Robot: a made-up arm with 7 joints. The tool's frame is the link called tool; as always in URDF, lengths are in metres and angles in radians. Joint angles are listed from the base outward. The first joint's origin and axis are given. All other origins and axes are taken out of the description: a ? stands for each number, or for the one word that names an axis. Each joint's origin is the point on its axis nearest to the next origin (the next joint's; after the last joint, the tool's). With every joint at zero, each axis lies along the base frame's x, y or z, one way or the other. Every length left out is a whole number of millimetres.
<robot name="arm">
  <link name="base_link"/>
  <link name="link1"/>
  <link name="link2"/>
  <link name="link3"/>
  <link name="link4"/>
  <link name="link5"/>
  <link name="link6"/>
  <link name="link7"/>
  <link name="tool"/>
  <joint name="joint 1" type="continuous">
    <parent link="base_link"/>
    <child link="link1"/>
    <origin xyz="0 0 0.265" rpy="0 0 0"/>
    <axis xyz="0 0 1"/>
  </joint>
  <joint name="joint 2" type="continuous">
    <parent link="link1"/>
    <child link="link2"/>
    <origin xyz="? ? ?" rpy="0 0 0"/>
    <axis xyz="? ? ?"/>
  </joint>
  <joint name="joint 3" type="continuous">
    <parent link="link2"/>
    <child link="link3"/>
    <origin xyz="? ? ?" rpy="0 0 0"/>
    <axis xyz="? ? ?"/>
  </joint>
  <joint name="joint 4" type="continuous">
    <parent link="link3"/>
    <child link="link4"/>
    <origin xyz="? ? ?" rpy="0 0 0"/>
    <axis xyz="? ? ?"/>
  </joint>
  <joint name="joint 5" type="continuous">
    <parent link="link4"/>
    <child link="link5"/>
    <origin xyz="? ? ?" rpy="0 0 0"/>
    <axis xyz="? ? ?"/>
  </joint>
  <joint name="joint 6" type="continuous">
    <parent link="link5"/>
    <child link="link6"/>
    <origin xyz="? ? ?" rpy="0 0 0"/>
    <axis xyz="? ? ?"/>
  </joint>
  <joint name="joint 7" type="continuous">
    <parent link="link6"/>
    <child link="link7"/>
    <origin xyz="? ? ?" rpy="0 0 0"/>
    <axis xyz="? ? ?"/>
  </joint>
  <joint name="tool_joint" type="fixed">
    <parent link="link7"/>
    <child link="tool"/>
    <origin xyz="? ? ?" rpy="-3.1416 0 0"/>
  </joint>
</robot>
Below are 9 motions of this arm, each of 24 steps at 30 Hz.
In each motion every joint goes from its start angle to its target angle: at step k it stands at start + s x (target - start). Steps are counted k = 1, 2, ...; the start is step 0. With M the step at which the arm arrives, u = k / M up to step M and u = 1 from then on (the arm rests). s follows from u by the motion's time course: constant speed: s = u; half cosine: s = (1 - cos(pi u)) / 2; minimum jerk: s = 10 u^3 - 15 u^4 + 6 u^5.
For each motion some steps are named. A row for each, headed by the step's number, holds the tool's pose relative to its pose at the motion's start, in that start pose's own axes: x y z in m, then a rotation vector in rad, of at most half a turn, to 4 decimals.
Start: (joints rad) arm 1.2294 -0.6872 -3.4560 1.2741 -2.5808 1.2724 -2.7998
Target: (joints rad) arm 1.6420 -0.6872 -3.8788 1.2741 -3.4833 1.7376 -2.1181
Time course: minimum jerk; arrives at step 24
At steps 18, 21, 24:
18: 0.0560 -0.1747 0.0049 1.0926 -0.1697 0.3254
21: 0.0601 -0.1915 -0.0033 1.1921 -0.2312 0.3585
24: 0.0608 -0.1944 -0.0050 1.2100 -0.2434 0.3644

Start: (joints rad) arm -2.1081 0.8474 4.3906 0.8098 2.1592 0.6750 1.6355
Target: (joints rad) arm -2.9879 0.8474 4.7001 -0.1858 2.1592 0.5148 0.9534
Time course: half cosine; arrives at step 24
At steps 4, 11, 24:
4: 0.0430 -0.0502 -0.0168 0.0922 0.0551 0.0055
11: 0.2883 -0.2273 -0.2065 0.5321 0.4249 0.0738
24: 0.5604 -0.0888 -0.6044 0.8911 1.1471 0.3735

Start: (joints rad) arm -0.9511 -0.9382 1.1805 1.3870 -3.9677 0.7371 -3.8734
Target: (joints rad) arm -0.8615 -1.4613 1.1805 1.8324 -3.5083 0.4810 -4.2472
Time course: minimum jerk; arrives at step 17
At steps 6, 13, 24:
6: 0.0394 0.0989 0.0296 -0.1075 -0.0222 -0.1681
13: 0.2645 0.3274 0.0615 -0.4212 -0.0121 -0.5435
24: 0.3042 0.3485 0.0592 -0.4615 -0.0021 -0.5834

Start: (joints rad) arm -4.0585 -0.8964 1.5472 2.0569 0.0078 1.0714 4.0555
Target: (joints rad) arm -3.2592 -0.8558 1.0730 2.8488 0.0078 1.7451 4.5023
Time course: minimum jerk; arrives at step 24
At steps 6, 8, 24:
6: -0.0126 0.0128 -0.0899 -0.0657 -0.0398 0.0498
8: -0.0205 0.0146 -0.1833 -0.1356 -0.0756 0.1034
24: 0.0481 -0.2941 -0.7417 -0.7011 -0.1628 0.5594

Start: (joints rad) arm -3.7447 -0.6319 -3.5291 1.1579 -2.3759 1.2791 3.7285
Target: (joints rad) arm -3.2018 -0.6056 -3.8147 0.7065 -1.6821 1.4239 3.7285
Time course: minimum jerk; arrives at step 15
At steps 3, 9, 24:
3: -0.0003 0.0058 -0.0111 -0.0226 0.0091 -0.0050
9: 0.0324 0.0731 -0.1200 -0.2426 0.1636 -0.0978
24: 0.0704 0.1068 -0.1677 -0.3354 0.2786 -0.1616

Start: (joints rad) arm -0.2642 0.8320 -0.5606 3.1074 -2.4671 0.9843 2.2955
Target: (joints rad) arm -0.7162 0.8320 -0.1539 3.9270 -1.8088 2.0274 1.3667
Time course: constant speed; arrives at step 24
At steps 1, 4, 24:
1: 0.0128 0.0157 0.0166 -0.0693 0.0292 -0.0149
4: 0.0519 0.0690 0.0604 -0.2849 0.0992 -0.0618
24: 0.2958 0.4881 0.0754 -1.7401 -0.1868 -0.1744

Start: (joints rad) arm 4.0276 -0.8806 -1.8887 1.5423 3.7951 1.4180 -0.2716
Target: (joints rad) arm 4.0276 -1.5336 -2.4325 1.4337 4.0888 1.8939 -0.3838
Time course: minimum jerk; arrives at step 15
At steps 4, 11, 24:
4: 0.0182 -0.0807 0.0241 0.1346 -0.0298 -0.0742
11: 0.0480 -0.5866 -0.0650 0.8421 -0.1474 -0.7311
24: 0.0350 -0.6542 -0.1109 0.9271 -0.1548 -0.8665

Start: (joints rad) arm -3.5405 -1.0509 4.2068 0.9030 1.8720 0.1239 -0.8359
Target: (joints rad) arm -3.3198 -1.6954 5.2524 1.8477 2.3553 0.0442 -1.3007
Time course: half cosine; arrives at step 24
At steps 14, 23, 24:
14: -0.2406 -0.3797 -0.0534 0.6857 -0.4394 0.1149
23: -0.1984 -0.5369 -0.2234 1.0767 -0.6193 0.4678
24: -0.1968 -0.5382 -0.2254 1.0810 -0.6209 0.4730

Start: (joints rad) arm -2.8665 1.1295 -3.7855 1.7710 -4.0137 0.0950 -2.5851
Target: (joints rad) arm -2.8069 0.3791 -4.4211 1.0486 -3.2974 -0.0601 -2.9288
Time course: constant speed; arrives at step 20
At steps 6, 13, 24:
6: -0.2620 -0.0028 -0.0383 -0.0871 -0.4608 -0.0362
13: -0.4740 0.0435 -0.2021 -0.2825 -0.9530 -0.1061
24: -0.5473 0.1112 -0.4167 -0.5827 -1.3558 -0.1974

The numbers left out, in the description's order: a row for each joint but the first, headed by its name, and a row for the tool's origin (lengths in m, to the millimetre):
joint 2: xyz 0 0 0, axis 0 1 0
joint 3: xyz 0 0 0.241, axis 0 0 1
joint 4: xyz 0.055 0 0, axis 0 -1 0
joint 5: xyz 0.103 0 -0.454, axis 0 0 -1
joint 6: xyz 0 0 0, axis 0 1 0
joint 7: xyz 0.107 0 -0.137, axis 0 0 -1
tool: xyz 0 0 0

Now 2 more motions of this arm.
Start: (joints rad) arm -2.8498 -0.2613 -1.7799 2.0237 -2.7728 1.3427 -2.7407
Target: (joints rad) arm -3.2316 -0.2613 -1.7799 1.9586 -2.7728 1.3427 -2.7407
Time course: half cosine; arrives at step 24
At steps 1, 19, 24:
1: 0.0005 0.0006 0.0004 0.0005 0.0005 -0.0014
19: 0.1328 0.0981 0.0855 0.1030 0.1064 -0.2976
24: 0.1508 0.1066 0.0950 0.1138 0.1194 -0.3320

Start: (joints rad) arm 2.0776 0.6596 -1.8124 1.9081 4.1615 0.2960 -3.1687
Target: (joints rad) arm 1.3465 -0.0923 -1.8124 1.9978 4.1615 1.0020 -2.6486
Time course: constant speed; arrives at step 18
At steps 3, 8, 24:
3: 0.0696 0.1194 0.0508 -0.1489 0.1884 0.0992
8: 0.2138 0.3256 0.0720 -0.3483 0.5586 0.2168
24: 0.5515 0.6537 -0.1434 -0.5041 1.4406 0.2322

